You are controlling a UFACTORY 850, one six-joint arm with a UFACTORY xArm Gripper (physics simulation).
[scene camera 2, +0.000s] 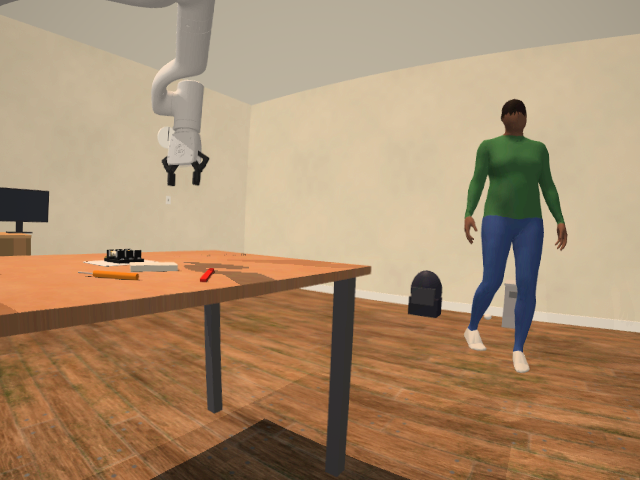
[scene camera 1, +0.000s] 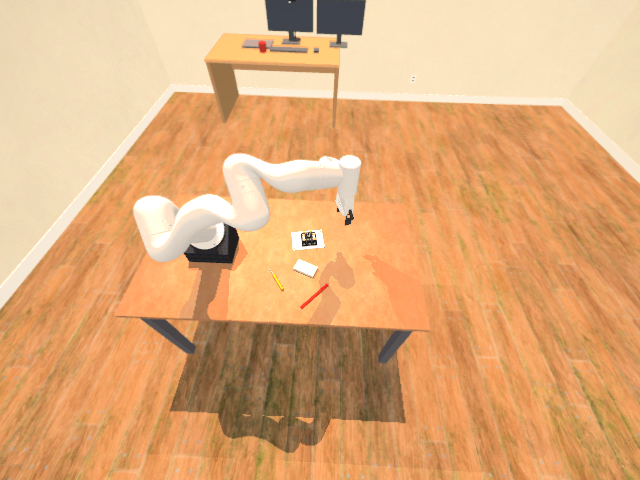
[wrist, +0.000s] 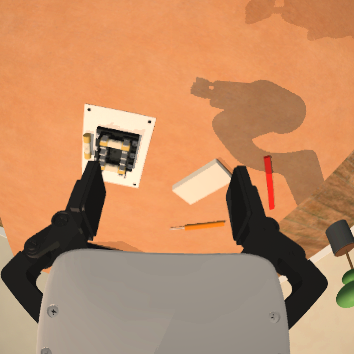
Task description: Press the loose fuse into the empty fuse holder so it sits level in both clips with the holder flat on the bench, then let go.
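Note:
My gripper point(scene camera 1: 348, 217) point(scene camera 2: 184, 180) point(wrist: 165, 178) is open and empty, high above the bench point(scene camera 1: 248, 304) point(scene camera 2: 289, 273) point(wrist: 150, 50). The black fuse holder block point(scene camera 1: 309, 238) point(scene camera 2: 124, 255) point(wrist: 117, 134) stands on a white plate point(scene camera 1: 295, 244) point(wrist: 142, 170). Metal clips and yellowish fuse ends show on it in the wrist view; which holder is empty is too small to tell. A small fuse point(wrist: 87, 146) with tan ends lies on the plate beside the block, near the left fingertip in the wrist view. It is not distinct in the scene views.
A white box point(scene camera 1: 305, 268) point(scene camera 2: 154, 266) point(wrist: 202, 181), an orange-handled screwdriver point(scene camera 1: 277, 281) point(scene camera 2: 115, 275) point(wrist: 204, 225) and a red stick point(scene camera 1: 314, 296) point(scene camera 2: 206, 274) point(wrist: 269, 182) lie on the bench. A person point(scene camera 2: 514, 175) stands beyond it. A desk point(scene camera 1: 279, 59) with monitors is at the back.

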